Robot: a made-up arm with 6 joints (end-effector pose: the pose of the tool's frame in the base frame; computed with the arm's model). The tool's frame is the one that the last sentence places. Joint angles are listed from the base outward.
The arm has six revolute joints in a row. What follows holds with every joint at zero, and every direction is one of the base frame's. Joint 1 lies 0.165 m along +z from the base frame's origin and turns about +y. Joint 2 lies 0.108 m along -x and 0.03 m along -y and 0.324 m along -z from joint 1 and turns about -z. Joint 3 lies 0.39 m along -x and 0.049 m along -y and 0.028 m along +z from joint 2 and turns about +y. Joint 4 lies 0.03 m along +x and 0.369 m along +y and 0.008 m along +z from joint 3 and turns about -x. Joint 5 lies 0.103 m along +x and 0.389 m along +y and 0.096 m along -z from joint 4 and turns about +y. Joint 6 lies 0.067 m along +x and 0.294 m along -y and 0.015 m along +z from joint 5 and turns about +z. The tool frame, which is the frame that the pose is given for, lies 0.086 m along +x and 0.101 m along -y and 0.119 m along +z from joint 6; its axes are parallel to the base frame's.
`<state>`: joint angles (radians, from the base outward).
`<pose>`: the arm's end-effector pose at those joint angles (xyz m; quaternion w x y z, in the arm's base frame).
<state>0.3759 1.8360 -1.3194 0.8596 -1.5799 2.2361</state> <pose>0.2479 0.0710 -0.2971 0.0494 0.5962 -0.7786 -0.1896</pose>
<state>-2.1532 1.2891 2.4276 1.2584 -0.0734 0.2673</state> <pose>0.3690 0.6633 0.5051 0.8405 -0.1094 -0.1647 0.5044</pose>
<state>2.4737 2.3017 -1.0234 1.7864 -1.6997 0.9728</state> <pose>-0.5301 -0.0567 0.2289 0.6455 0.0682 -0.5011 -0.5724</pose>
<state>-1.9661 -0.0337 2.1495 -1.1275 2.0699 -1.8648</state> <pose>0.7423 0.3908 -0.2467 0.5569 -0.4301 0.7089 -0.0486</pose>
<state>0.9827 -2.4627 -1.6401 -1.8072 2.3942 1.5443</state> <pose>-0.1597 -0.8894 0.0176 0.8053 0.2508 0.3698 -0.3896</pose>
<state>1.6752 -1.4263 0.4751 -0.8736 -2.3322 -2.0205</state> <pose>-0.3413 -0.3123 0.8973 0.1320 0.0583 0.4153 -0.8982</pose>
